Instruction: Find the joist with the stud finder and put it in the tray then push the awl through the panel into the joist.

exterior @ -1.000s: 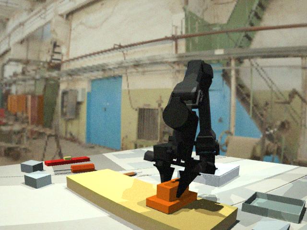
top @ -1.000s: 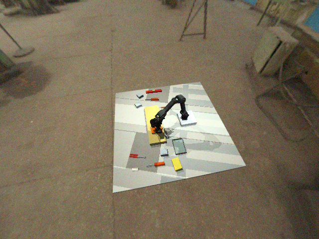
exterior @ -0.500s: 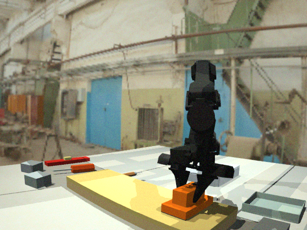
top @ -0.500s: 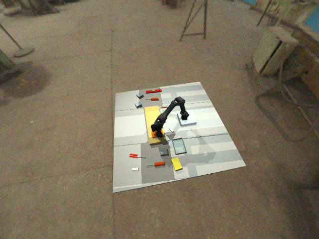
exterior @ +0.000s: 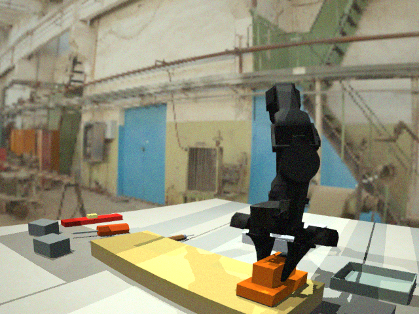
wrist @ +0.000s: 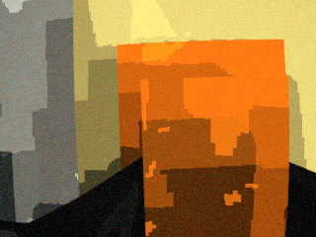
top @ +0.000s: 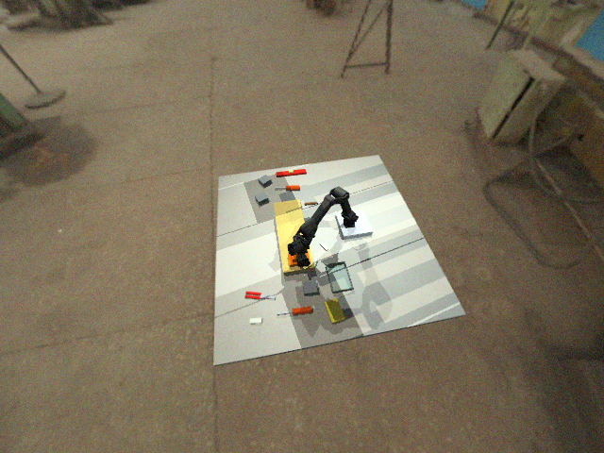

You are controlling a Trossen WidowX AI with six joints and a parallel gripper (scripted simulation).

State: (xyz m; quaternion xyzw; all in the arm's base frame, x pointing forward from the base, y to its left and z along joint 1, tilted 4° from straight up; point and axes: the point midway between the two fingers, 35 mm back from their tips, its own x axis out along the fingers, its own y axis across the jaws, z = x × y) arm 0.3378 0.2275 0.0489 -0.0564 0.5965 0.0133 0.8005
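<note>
The grey tray is 230 mm behind my gripper tip, 110 mm to the left of it and 50 mm below it. Round my gripper tip: yellow block 300 mm to the left, 170 mm behind, 50 mm below; orange stud finder 20 mm behind, 20 mm above; awl 450 mm to the right, 150 mm behind, 60 mm below.
</note>
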